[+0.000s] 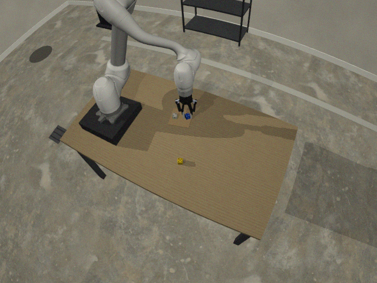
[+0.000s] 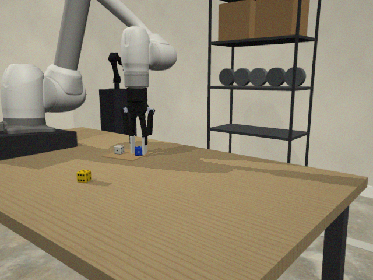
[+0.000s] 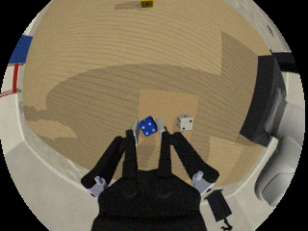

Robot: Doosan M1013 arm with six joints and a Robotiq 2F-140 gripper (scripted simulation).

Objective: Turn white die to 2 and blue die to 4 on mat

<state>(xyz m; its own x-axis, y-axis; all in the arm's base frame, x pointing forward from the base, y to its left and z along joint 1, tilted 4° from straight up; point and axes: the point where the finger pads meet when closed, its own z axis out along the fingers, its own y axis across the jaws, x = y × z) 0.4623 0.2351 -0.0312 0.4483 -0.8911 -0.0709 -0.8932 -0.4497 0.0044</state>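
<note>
The blue die lies 20 mm below my hand. Also, from my hand: white die (70 mm behind, 40 mm to the right, 20 mm below); mat (40 mm behind, 20 mm to the right, 40 mm below); yellow die (130 mm ahead, 300 mm to the right, 30 mm below).
</note>
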